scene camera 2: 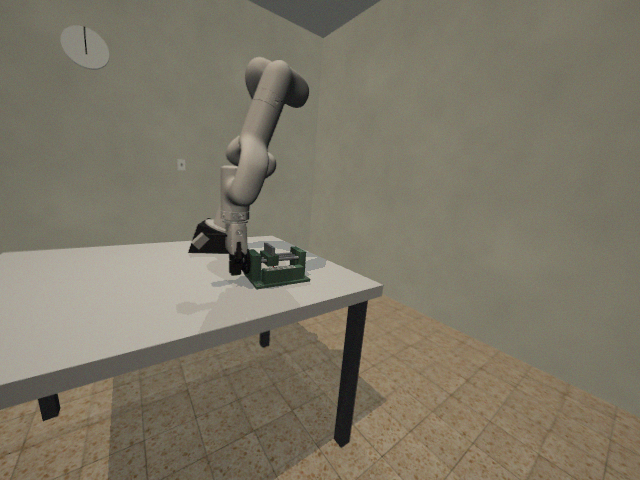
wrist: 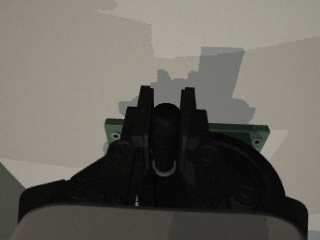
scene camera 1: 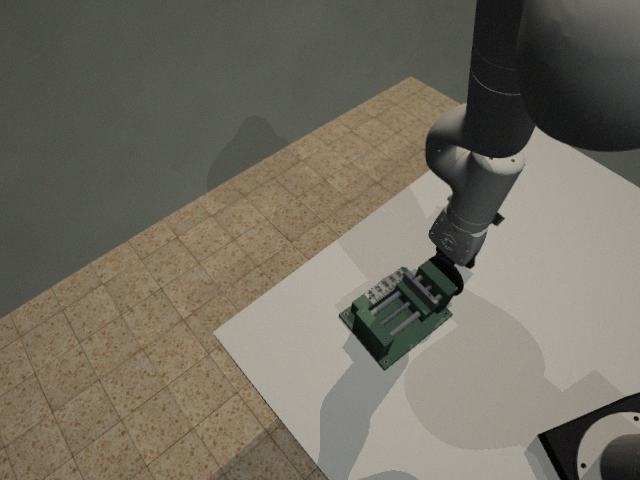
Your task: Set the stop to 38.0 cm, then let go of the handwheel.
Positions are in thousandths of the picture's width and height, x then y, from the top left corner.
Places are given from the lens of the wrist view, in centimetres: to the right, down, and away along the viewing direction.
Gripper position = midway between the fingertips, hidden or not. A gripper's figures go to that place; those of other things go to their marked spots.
my gripper (wrist: 520,440): 0, -1, 14
black handwheel (wrist: 511,773): 0, 4, 14
